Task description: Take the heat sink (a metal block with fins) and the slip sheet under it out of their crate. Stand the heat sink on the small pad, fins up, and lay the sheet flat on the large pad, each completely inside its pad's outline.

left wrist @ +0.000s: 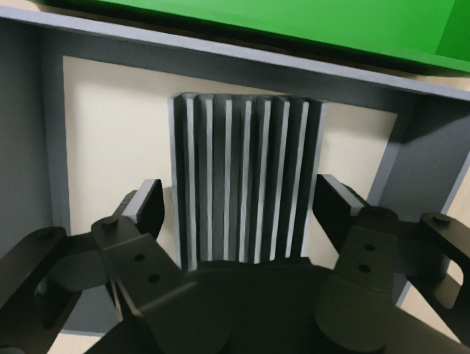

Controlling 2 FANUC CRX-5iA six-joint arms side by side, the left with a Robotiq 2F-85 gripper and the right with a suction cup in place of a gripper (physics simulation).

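The grey heat sink stands fins up in the middle of the grey crate, in the left wrist view. The cream slip sheet lies flat under it on the crate floor and shows on both sides of it. My left gripper is open, its fingers on either side of the heat sink. A narrow gap shows at the left finger; the right finger overlaps the heat sink's edge in this view, and I cannot tell whether it touches. The gripper body hides the near end of the heat sink. My right suction cup and both pads do not show.
A green crate stands close beyond the grey crate's far wall. The grey crate's side walls rise to the left and right of my fingers. The wooden table shows past the right wall.
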